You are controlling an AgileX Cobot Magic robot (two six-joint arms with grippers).
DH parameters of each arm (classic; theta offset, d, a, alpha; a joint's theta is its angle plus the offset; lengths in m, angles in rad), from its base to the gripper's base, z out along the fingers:
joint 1: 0 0.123 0 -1.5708
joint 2: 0.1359 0 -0.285 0
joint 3: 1.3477 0 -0.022 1.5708
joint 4: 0 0.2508 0 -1.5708
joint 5: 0 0 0.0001 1.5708
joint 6: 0 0.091 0 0
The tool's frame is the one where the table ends.
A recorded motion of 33 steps. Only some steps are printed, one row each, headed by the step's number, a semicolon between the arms.
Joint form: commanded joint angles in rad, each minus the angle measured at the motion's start. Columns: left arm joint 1, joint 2, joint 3, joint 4, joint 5, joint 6; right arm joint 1, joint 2, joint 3, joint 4, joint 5, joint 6.
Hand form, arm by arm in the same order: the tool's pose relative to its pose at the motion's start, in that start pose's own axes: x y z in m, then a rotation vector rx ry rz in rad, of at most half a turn. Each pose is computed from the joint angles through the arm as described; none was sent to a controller.
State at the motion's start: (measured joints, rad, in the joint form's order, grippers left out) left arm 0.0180 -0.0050 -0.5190 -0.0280 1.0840 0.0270; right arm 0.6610 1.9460 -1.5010 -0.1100 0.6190 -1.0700
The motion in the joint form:
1: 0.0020 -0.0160 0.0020 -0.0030 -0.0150 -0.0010; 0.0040 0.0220 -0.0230 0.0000 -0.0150 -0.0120
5: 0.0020 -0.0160 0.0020 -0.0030 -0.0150 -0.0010; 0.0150 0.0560 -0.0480 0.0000 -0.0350 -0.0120
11: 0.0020 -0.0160 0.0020 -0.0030 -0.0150 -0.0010; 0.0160 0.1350 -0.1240 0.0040 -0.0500 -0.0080
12: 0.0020 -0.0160 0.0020 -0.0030 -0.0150 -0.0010; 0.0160 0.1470 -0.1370 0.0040 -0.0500 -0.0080
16: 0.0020 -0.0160 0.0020 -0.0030 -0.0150 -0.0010; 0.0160 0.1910 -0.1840 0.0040 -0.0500 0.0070
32: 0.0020 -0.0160 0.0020 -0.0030 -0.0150 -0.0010; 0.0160 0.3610 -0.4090 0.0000 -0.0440 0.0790
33: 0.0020 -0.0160 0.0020 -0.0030 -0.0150 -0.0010; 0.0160 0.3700 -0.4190 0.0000 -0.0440 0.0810
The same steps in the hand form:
1: 0.0003 -0.0003 -0.0017 0.0003 -0.0291 -0.0029; -0.0038 -0.0031 0.0054 0.0134 -0.0097 -0.0152
5: 0.0003 -0.0003 -0.0017 0.0003 -0.0291 -0.0029; -0.0104 -0.0038 0.0153 0.0208 -0.0217 -0.0248
11: 0.0003 -0.0003 -0.0017 0.0003 -0.0291 -0.0029; -0.0161 -0.0107 0.0367 0.0299 -0.0303 -0.0184
12: 0.0003 -0.0003 -0.0017 0.0003 -0.0291 -0.0029; -0.0168 -0.0118 0.0397 0.0308 -0.0307 -0.0183
16: 0.0003 -0.0003 -0.0017 0.0003 -0.0291 -0.0029; -0.0194 -0.0156 0.0512 0.0333 -0.0321 -0.0031
32: 0.0003 -0.0003 -0.0017 0.0003 -0.0291 -0.0029; -0.0316 -0.0363 0.0892 0.0774 -0.0524 0.0691
33: 0.0003 -0.0003 -0.0017 0.0003 -0.0291 -0.0029; -0.0319 -0.0367 0.0915 0.0783 -0.0530 0.0712

